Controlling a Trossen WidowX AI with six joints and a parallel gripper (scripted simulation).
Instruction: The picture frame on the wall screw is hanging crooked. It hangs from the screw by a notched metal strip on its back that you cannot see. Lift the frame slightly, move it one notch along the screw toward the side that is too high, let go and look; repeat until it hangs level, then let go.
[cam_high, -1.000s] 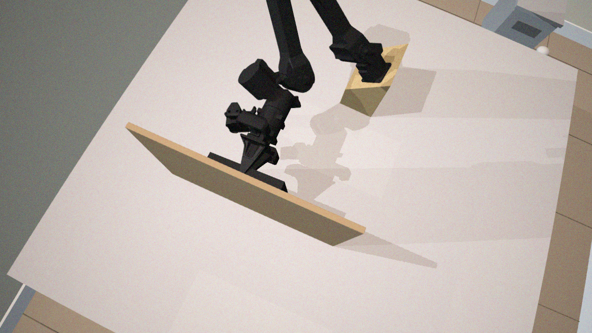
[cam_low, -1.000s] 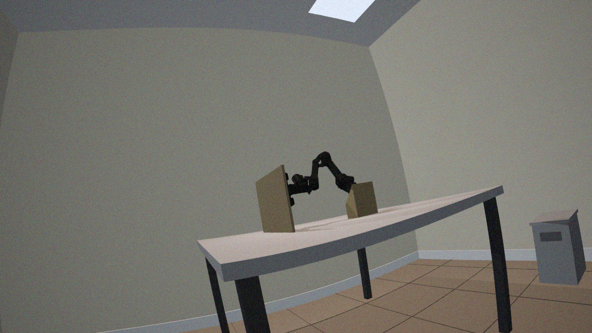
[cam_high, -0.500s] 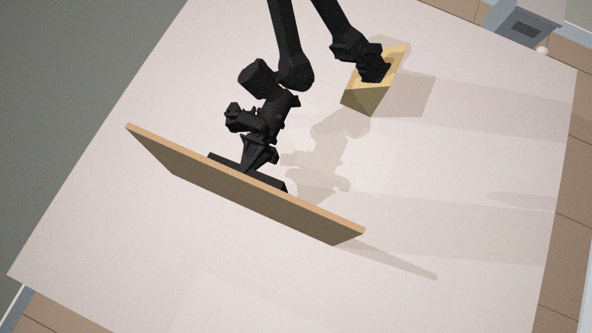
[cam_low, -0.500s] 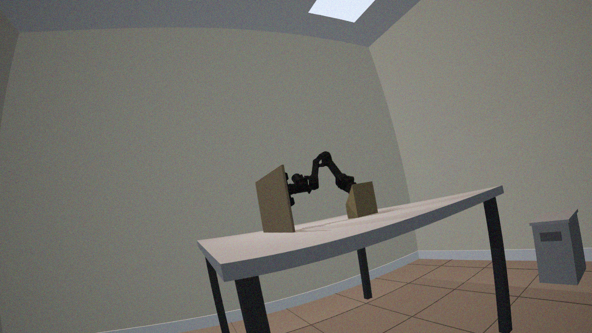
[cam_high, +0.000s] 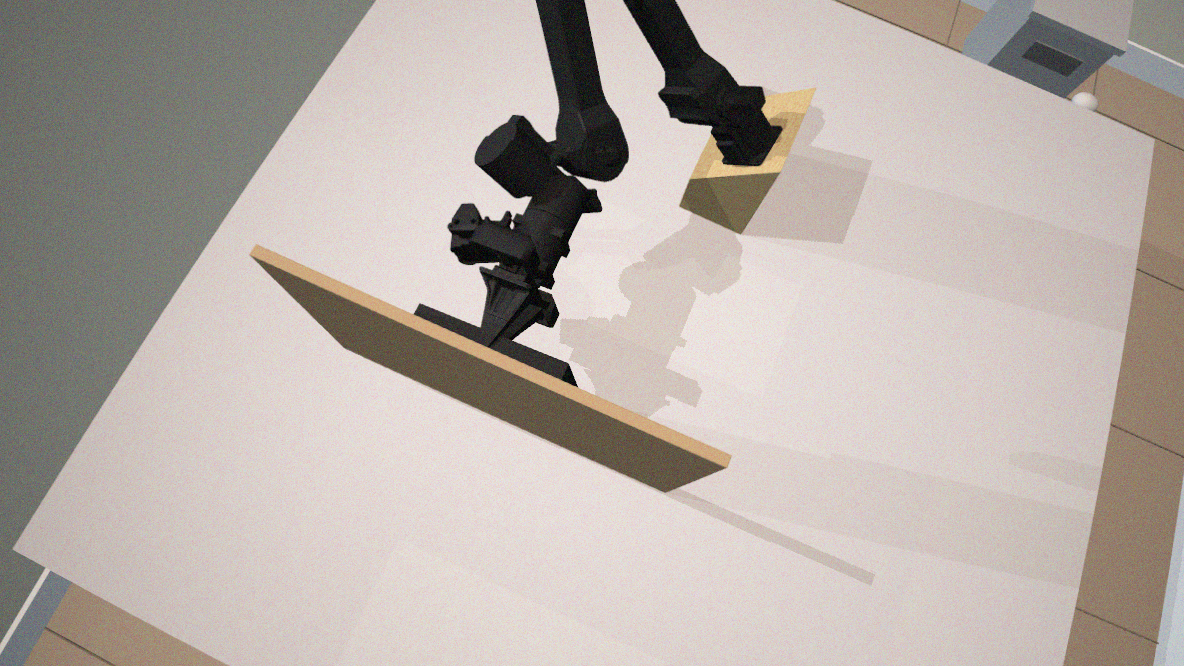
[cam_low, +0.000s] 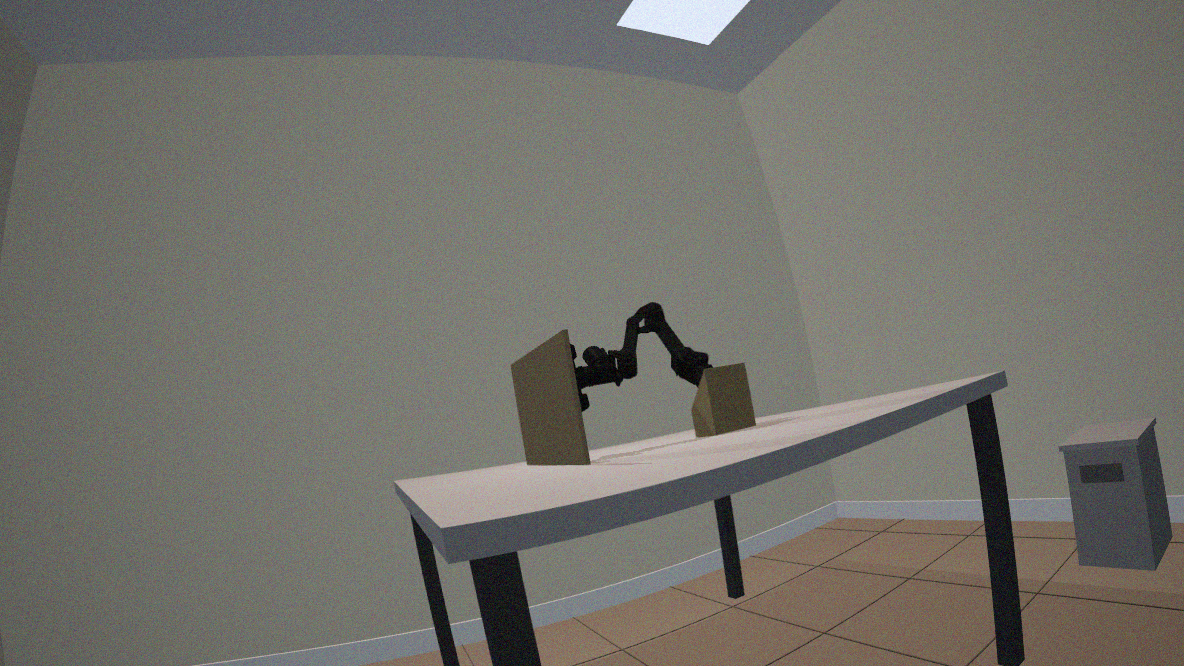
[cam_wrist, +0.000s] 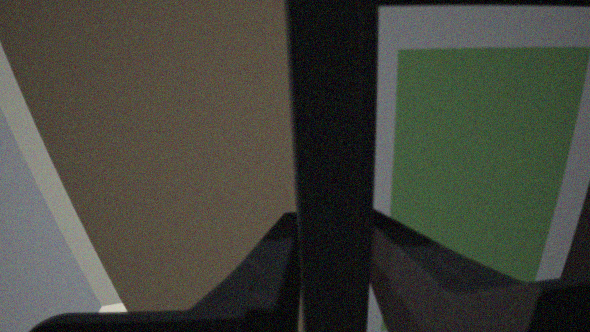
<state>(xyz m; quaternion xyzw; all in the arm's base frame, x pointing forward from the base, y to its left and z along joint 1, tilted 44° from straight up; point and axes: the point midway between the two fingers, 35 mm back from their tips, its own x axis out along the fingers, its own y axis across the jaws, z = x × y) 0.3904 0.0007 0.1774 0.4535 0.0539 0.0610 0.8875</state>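
My gripper tip is 10 mm to the right of the black picture frame and 50 mm above it. From my gripper tip the other things lie so: wooden wall panel 10 mm ahead, 20 mm to the left, 70 mm below.
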